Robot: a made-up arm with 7 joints.
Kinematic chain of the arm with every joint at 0, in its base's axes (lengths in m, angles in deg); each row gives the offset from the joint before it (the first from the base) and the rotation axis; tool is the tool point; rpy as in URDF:
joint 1: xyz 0 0 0.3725 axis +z
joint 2: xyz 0 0 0 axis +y
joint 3: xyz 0 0 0.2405 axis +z
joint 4: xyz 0.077 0 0 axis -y
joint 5: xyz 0.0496 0 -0.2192 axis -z
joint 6: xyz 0 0 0 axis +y
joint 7: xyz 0.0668 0 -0.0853 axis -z
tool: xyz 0 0 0 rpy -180 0 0
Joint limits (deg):
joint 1: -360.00..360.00
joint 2: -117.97..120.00
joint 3: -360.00..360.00
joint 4: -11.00..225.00
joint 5: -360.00..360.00
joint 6: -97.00..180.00
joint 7: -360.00..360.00
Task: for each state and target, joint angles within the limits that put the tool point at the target. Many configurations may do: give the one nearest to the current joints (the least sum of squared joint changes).
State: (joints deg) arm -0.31 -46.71 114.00 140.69 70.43 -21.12 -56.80
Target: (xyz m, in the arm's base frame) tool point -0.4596 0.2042 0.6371
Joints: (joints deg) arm 0.19 -56.05 117.51 142.37 64.90 -1.41 -56.80
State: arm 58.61 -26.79 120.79 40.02 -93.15 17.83 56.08
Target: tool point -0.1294 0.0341 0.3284
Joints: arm 33.09 3.17 97.83 3.77 -115.99 -10.39 56.08
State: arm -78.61 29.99 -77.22 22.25 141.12 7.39 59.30
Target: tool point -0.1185 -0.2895 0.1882
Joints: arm -65.22 55.07 -37.98 52.48 141.29 27.57 59.30
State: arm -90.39 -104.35 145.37 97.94 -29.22 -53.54 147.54
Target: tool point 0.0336 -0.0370 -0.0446
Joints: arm -110.17 -117.97 166.02 54.53 -33.93 -15.45 147.54
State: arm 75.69 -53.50 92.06 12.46 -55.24 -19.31 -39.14
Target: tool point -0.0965 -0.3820 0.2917
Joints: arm 116.08 -48.21 123.73 52.99 -50.29 -26.71 -39.14
